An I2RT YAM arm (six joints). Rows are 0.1 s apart.
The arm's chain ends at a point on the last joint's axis. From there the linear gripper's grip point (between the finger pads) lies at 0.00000 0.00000 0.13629 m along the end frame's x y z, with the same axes.
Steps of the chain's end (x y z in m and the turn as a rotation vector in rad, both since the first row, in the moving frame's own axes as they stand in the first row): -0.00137 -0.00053 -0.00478 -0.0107 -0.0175 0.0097; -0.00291 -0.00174 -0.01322 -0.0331 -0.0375 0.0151; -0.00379 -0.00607 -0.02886 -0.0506 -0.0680 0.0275; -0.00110 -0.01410 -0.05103 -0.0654 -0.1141 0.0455; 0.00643 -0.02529 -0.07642 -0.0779 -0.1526 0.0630
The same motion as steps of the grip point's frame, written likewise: -0.00376 0.00092 -0.00481 -0.0107 -0.0175 0.0097; -0.00805 0.00273 -0.01339 -0.0331 -0.0375 0.0151; -0.01314 0.00069 -0.02935 -0.0506 -0.0680 0.0275; -0.01680 -0.00557 -0.05221 -0.0654 -0.1141 0.0455; -0.01459 -0.01539 -0.07841 -0.0779 -0.1526 0.0630
